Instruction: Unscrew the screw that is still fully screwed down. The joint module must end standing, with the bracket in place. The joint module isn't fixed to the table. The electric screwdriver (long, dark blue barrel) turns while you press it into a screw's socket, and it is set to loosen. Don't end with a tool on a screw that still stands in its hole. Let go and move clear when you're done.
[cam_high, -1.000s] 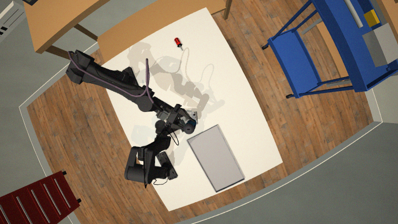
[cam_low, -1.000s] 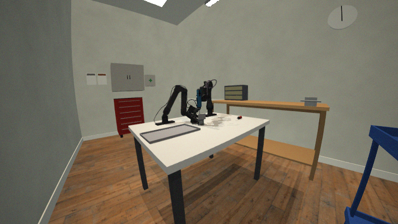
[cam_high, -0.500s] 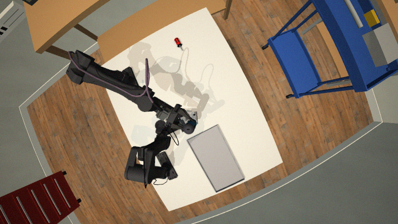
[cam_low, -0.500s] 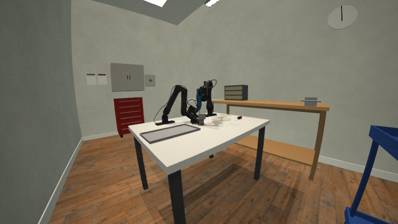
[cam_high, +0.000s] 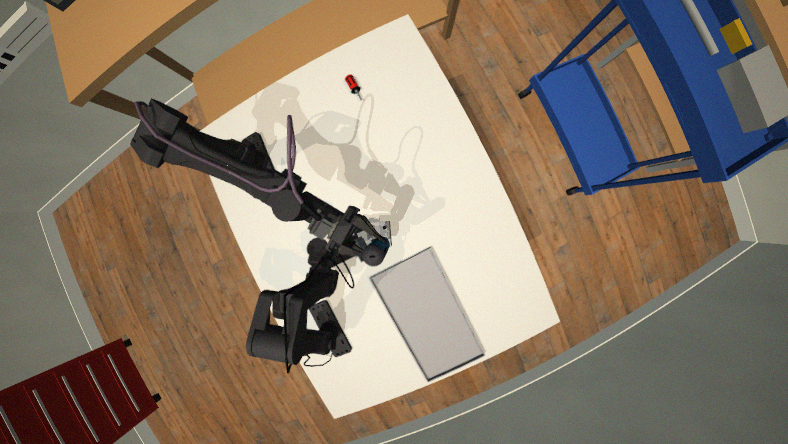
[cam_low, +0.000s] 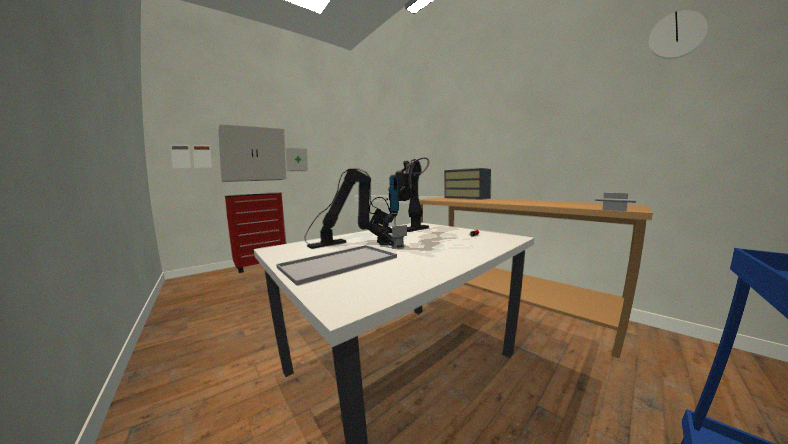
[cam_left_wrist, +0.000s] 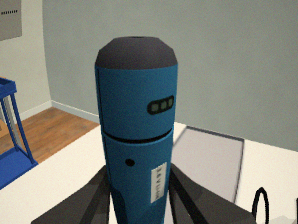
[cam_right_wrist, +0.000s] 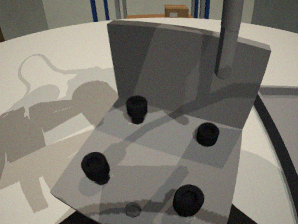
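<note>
The grey bracket lies 50 mm above my right hand. Also, from my right hand: flat grey tray (40 mm ahead, 320 mm to the right, 20 mm below); then red-handled screwdriver (110 mm ahead, 470 mm to the left, 10 mm below).
</note>
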